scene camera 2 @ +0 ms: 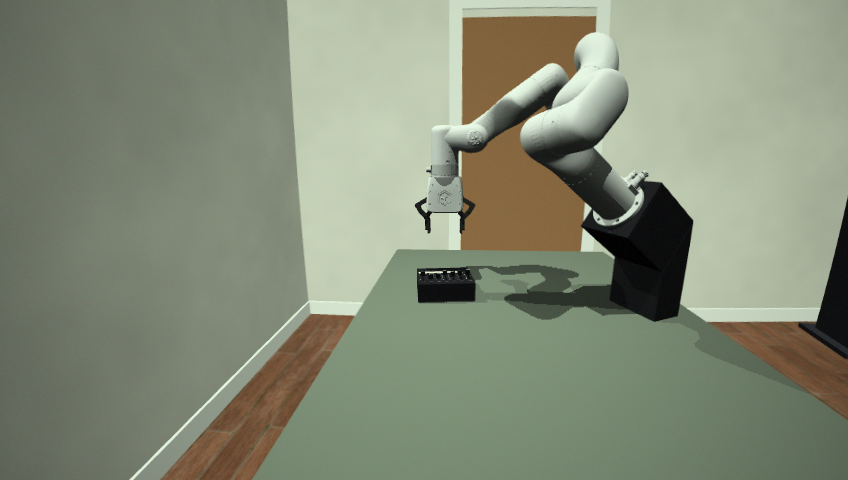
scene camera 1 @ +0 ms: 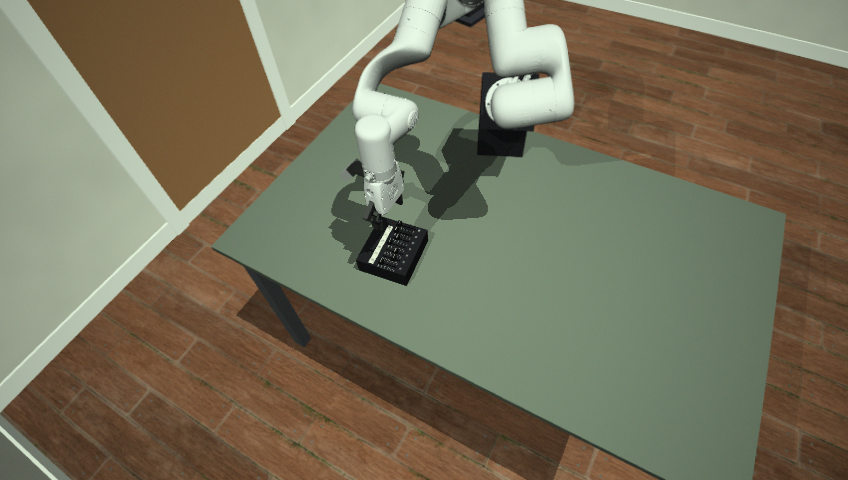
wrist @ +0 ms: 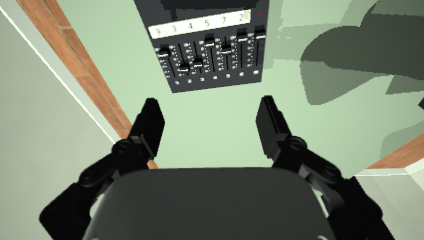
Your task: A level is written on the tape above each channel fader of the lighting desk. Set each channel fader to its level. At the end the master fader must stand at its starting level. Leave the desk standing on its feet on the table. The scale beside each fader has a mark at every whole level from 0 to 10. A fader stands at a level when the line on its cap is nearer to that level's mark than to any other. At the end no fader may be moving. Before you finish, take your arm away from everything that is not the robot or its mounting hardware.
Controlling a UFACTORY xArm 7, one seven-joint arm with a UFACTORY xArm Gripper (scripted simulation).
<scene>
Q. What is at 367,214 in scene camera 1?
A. The gripper.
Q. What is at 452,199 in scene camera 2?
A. The gripper.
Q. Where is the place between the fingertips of the gripper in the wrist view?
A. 209,109
</scene>
